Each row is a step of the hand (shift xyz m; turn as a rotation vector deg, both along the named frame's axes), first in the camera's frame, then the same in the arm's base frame.
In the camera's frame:
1: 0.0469 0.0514 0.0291 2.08 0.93 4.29
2: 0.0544 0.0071 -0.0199 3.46 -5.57 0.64
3: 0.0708 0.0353 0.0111 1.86 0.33 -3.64
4: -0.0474 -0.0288 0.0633 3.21 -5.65 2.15
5: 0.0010 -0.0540 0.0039 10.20 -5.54 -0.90
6: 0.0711 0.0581 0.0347 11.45 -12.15 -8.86
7: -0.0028 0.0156 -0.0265 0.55 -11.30 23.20
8: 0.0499 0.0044 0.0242 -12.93 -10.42 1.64
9: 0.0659 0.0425 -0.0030 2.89 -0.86 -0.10
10: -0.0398 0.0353 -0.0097 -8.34 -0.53 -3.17
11: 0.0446 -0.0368 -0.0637 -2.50 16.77 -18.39
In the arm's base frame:
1: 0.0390 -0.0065 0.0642 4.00 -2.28 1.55
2: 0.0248 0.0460 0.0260 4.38 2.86 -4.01
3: 0.0490 0.0253 0.0578 -1.06 3.83 1.01
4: 0.0136 -0.0702 -0.0444 5.18 1.57 -4.19
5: 0.0174 0.0102 -0.0503 8.27 8.04 -1.60
6: 0.0583 0.0020 0.0789 5.83 16.45 -7.25
7: -0.0230 0.0151 0.0139 18.17 -14.91 -10.67
8: 0.0504 0.0100 0.0213 -5.57 -6.52 -14.31
9: 0.0346 0.0316 0.0630 2.25 1.99 0.21
10: -0.0443 -0.0244 0.0192 -7.92 -2.39 -3.38
11: 0.0013 0.0841 -0.0180 -17.95 8.78 15.05

